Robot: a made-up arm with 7 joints.
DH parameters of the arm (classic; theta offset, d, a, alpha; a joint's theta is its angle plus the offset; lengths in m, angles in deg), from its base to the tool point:
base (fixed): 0 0.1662 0 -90
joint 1: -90 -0.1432 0.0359 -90
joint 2: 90 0.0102 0.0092 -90
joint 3: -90 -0.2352 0.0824 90
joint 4: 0 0.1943 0.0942 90
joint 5: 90 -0.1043 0.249 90
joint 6: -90 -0.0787 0.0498 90
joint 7: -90 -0.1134 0.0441 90
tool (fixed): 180 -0.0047 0 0
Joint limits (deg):
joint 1: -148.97..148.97
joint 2: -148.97..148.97
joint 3: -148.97..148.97
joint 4: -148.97..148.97
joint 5: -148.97..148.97
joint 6: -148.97..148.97
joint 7: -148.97..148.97
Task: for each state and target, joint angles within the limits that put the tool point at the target. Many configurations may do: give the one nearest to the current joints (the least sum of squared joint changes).
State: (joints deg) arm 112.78 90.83 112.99 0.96 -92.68 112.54 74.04
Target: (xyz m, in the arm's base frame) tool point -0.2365 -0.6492 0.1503
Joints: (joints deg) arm 106.05 56.99 107.98 -0.85 -103.80 129.47 77.21
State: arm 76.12 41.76 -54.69 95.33 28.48 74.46 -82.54
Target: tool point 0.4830 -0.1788 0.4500
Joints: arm 83.30 44.33 -51.38 95.74 32.67 77.48 -82.54
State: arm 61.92 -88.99 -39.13 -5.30 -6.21 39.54 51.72
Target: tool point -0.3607 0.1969 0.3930
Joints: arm 72.57 -61.62 -37.44 -2.81 10.81 46.82 48.60
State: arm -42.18 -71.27 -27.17 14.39 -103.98 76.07 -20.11
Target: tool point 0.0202 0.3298 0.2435
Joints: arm -54.36 -13.63 -58.77 22.27 -115.94 101.52 -31.77
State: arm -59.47 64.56 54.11 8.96 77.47 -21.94 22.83
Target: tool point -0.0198 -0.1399 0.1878
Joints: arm -54.20 61.25 54.46 -2.31 109.92 -58.85 21.66
